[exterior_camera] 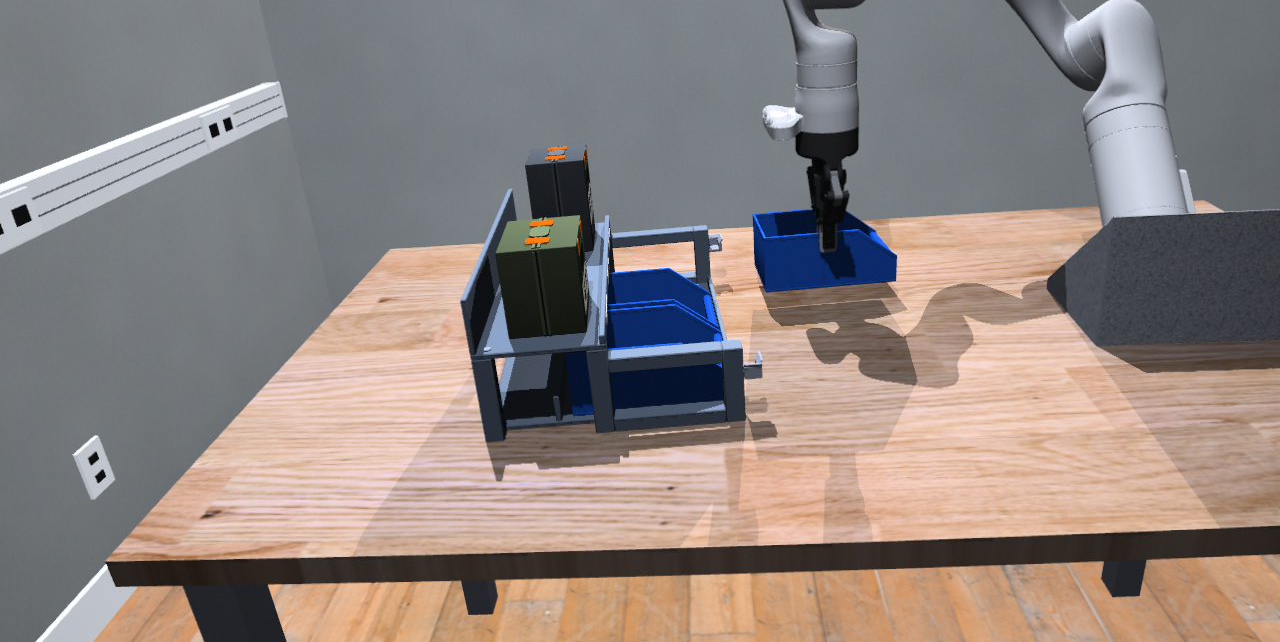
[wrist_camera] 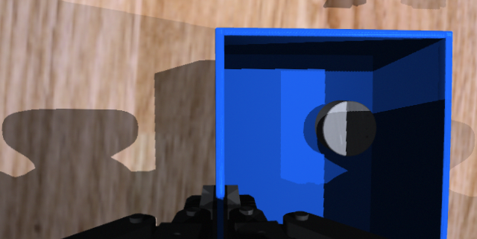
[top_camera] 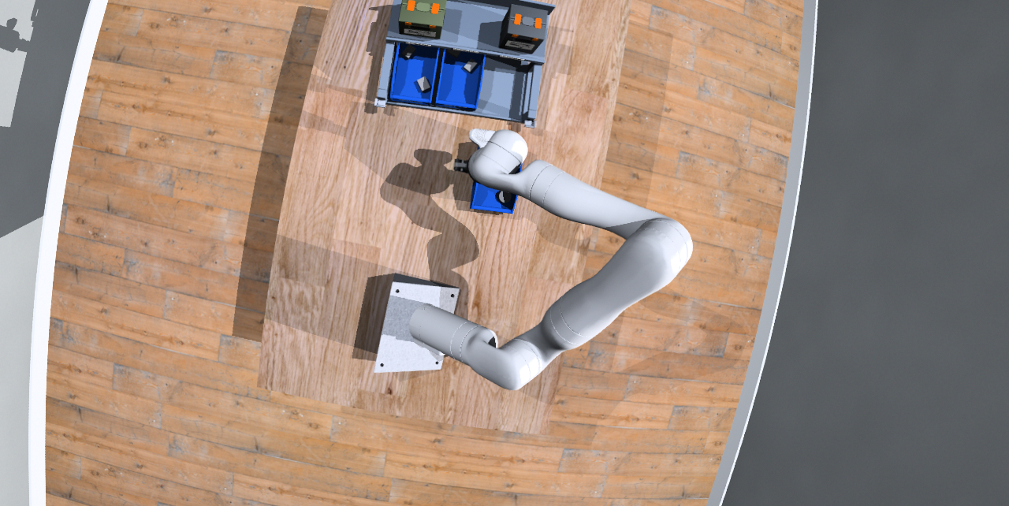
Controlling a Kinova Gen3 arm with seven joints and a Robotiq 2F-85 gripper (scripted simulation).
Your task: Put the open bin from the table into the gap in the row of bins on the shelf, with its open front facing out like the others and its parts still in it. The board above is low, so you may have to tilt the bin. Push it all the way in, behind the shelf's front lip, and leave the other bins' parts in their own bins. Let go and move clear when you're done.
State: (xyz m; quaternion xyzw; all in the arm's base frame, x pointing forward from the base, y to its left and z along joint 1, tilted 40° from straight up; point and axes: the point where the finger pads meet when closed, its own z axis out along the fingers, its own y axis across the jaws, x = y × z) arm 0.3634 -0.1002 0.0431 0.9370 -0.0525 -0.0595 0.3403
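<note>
Right now the round grey part is 8 cm to the right of my hand, 6 cm below it and 3 cm ahead of it. Also, from my hand: green box: 35 cm ahead, 16 cm to the left, 5 cm above; then dark box: 33 cm ahead, 7 cm to the right, 6 cm above; then shelf: 27 cm ahead, 5 cm to the left, 3 cm below.
</note>
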